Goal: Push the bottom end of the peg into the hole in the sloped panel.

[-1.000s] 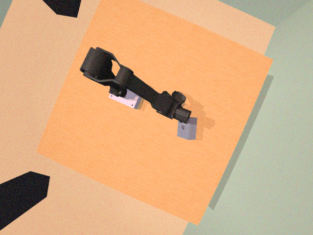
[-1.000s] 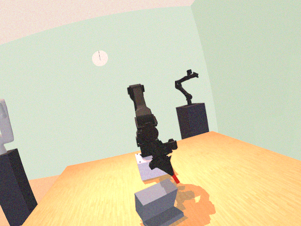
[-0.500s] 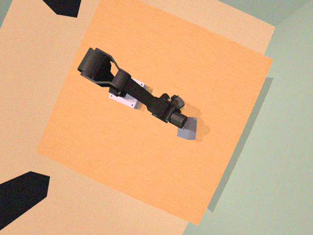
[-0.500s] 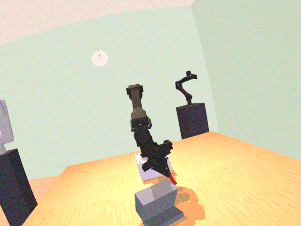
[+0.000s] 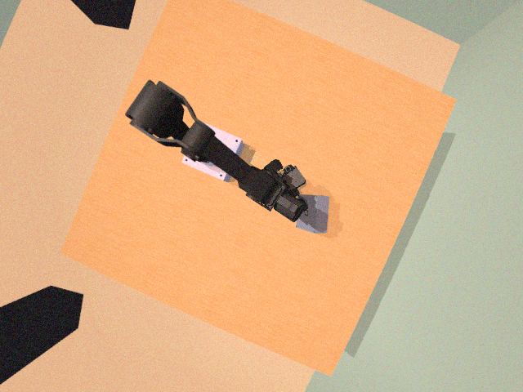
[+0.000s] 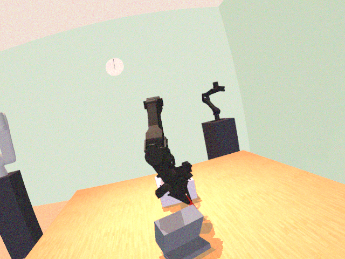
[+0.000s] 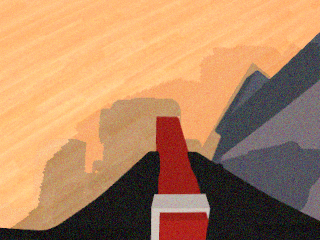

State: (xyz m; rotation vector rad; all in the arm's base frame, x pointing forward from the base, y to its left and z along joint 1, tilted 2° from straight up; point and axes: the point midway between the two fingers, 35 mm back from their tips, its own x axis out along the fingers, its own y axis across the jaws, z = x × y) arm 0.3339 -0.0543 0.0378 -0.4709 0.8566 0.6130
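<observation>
Right now the grey sloped panel is 90 mm ahead of my gripper tip, 90 mm to the right of it and 30 mm below it. Round my gripper tip: red square peg: 10 mm behind, 10 mm above.
</observation>
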